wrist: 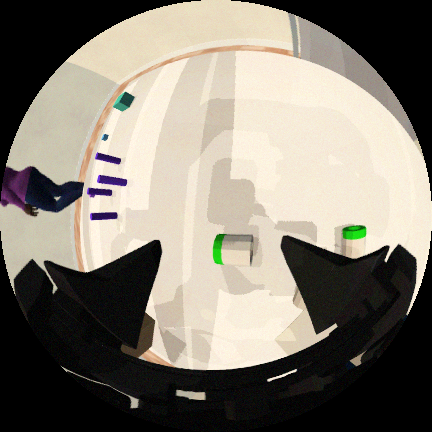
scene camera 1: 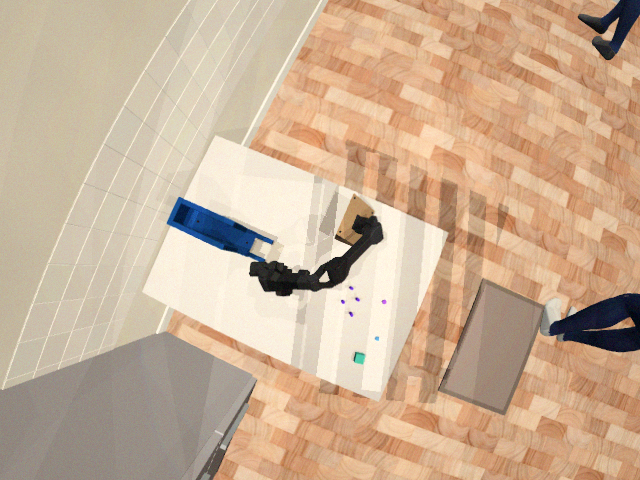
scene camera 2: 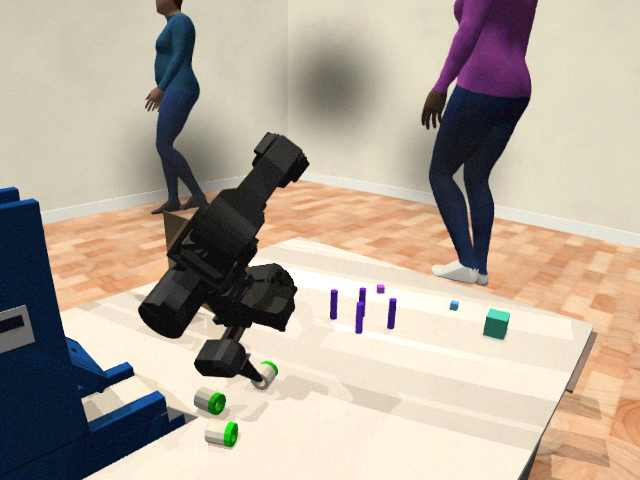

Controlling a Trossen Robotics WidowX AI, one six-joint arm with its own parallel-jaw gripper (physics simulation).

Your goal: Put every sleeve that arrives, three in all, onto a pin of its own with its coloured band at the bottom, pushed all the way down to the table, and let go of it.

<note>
The gripper (scene camera 2: 272, 355) is open, holding nothing.
The gripper shows as well in the wrist view (wrist: 222, 244).
</note>
